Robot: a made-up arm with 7 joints.
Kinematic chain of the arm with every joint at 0, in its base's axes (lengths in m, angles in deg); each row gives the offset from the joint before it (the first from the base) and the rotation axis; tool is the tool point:
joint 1: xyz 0 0.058 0 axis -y
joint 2: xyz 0 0.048 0 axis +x
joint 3: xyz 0 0 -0.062 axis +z
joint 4: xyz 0 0 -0.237 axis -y
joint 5: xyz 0 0 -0.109 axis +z
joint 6: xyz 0 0 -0.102 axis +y
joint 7: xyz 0 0 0 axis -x
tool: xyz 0 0 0
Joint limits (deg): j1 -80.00..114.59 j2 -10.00..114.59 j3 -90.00..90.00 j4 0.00..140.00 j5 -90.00..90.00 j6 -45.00..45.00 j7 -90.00..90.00
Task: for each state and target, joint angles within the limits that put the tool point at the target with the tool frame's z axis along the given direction. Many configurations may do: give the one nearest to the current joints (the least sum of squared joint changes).
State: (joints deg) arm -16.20 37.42 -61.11 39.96 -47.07 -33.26 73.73
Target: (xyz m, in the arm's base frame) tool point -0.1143 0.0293 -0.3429 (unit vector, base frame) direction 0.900 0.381 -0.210
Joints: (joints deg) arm -26.30 21.97 -76.45 88.82 -15.25 -45.00 72.70
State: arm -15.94 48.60 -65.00 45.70 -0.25 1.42 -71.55
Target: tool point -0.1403 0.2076 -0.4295 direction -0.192 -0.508 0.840
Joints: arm -27.76 31.17 -62.13 50.33 25.72 19.45 -45.47
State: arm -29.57 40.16 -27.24 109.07 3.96 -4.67 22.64
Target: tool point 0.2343 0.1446 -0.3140 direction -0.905 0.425 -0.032
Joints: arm 6.43 17.51 -18.20 80.39 7.97 -12.07 8.80
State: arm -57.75 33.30 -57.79 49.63 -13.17 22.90 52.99
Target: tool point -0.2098 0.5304 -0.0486 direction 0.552 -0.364 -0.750
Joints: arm -80.00 80.61 -85.43 42.81 2.69 13.84 58.74
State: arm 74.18 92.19 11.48 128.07 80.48 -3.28 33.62
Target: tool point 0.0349 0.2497 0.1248 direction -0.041 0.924 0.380
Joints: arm 64.88 79.83 19.96 139.87 75.22 -1.38 66.92
